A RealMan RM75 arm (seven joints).
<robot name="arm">
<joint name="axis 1" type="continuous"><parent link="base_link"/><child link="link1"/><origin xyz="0 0 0.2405" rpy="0 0 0"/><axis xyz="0 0 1"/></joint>
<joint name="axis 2" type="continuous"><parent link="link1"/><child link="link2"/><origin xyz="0 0 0" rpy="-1.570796 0 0"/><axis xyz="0 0 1"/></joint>
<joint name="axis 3" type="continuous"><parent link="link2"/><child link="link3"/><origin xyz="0 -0.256 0" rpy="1.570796 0 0"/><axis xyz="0 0 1"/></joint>
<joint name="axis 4" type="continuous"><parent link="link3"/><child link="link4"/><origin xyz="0 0 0" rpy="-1.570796 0 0"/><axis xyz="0 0 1"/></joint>
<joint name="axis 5" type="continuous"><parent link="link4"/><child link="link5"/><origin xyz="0 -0.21 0" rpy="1.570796 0 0"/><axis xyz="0 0 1"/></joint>
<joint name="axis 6" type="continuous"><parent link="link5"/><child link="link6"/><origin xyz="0 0 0" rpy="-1.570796 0 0"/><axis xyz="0 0 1"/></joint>
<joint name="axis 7" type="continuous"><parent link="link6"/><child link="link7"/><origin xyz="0 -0.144 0" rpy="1.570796 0 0"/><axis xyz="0 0 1"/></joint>
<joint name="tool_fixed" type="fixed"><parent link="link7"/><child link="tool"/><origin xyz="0 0 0" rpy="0 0 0"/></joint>
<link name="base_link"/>
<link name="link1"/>
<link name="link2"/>
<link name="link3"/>
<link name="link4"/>
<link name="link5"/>
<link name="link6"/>
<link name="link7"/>
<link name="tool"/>
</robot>
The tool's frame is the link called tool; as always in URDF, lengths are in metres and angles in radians. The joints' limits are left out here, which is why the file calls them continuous.
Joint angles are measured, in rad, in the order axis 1, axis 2, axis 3, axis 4, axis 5, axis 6, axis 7. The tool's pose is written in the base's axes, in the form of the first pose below.
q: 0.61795 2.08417 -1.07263 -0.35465 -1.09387 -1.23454 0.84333
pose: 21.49 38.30 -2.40 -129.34 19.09 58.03
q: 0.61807 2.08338 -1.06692 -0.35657 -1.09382 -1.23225 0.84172
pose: 21.53 38.41 -2.25 -128.93 19.00 57.93
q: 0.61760 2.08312 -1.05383 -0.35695 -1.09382 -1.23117 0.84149
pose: 21.63 38.52 -2.02 -128.11 19.27 58.06
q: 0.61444 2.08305 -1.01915 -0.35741 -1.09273 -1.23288 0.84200
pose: 21.93 38.71 -1.42 -125.93 20.10 58.69
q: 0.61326 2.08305 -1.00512 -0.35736 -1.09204 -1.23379 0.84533
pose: 22.06 38.79 -1.18 -125.05 20.64 59.06
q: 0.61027 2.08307 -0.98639 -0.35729 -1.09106 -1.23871 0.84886
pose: 22.23 38.82 -0.85 -123.89 21.23 59.69
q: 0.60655 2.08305 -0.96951 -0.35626 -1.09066 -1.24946 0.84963
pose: 22.38 38.75 -0.55 -122.94 21.49 60.47
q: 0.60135 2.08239 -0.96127 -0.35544 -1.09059 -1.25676 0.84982
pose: 22.58 38.63 -0.39 -122.44 21.72 60.80
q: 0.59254 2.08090 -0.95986 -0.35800 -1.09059 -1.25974 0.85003
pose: 22.88 38.46 -0.25 -122.16 21.92 60.65
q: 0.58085 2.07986 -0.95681 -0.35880 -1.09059 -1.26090 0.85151
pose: 23.35 38.23 -0.14 -121.71 22.60 60.37
